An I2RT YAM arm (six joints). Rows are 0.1 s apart.
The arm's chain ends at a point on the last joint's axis. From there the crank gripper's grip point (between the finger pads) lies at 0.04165 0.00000 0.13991 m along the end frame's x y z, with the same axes.
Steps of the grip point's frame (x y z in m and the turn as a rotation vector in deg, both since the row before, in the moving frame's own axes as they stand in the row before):
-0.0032, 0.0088, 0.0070, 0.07, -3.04, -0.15
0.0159, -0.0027, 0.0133, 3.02, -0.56, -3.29
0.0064, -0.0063, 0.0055, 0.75, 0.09, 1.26
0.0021, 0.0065, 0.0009, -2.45, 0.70, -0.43
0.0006, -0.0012, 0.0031, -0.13, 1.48, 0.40
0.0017, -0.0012, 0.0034, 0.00, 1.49, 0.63
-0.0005, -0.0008, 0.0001, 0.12, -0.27, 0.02
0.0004, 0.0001, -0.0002, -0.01, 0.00, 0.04
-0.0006, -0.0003, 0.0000, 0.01, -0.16, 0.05
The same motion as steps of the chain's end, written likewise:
0.0043, 0.0091, 0.0050, 0.07, -3.04, -0.15
0.0175, 0.0070, 0.0132, 3.02, -0.56, -3.29
0.0062, -0.0054, 0.0056, 0.75, 0.09, 1.26
0.0004, 0.0008, 0.0015, -2.45, 0.70, -0.43
-0.0030, -0.0018, 0.0042, -0.13, 1.48, 0.40
-0.0019, -0.0017, 0.0045, 0.00, 1.49, 0.63
0.0002, -0.0005, -0.0001, 0.12, -0.27, 0.02
0.0004, 0.0000, -0.0002, -0.01, 0.00, 0.04
-0.0002, -0.0003, -0.0001, 0.01, -0.16, 0.05

